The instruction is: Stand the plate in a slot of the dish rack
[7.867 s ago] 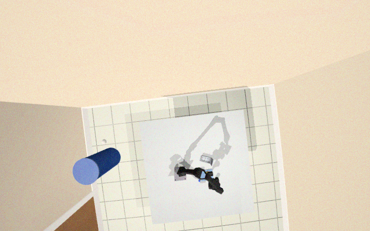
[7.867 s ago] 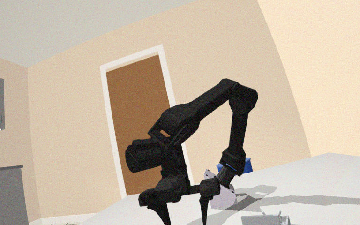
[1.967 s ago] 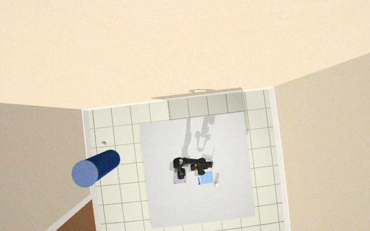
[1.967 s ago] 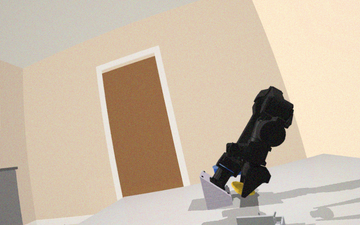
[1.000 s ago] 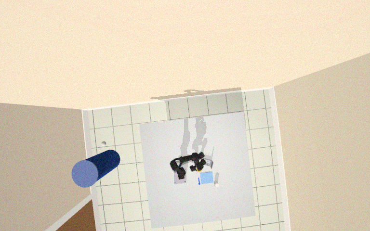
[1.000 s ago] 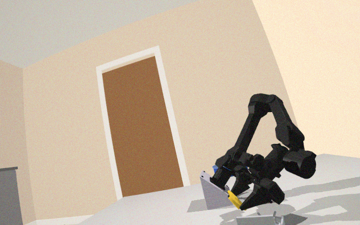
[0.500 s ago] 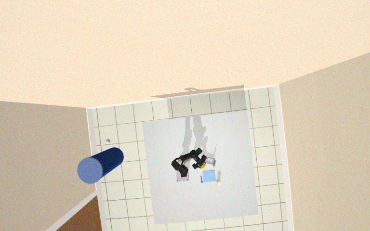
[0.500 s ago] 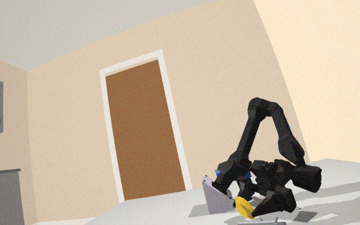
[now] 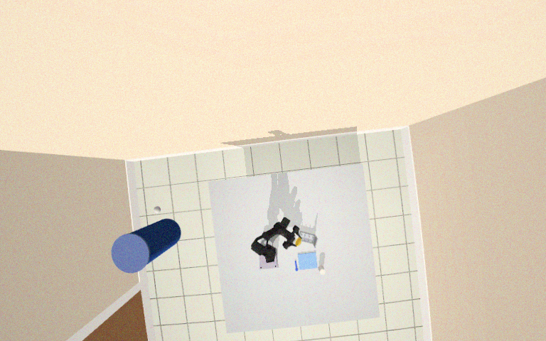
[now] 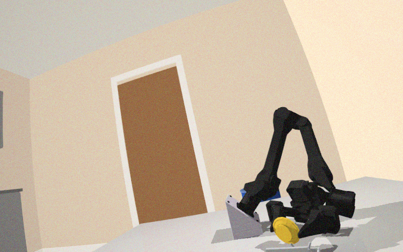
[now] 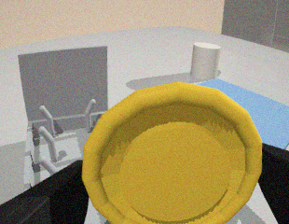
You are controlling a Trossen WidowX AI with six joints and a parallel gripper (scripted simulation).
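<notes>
Right now the grey dish rack is 7 cm ahead of my gripper tip, 4 cm below it and 1 cm to the left of it. Round my gripper tip: yellow plate 1 cm to the left, 1 cm behind; then dark blue spoon 22 cm to the right, 6 cm below, 5 cm behind; then light blue mat 19 cm to the right, 6 cm below, 5 cm ahead.
</notes>
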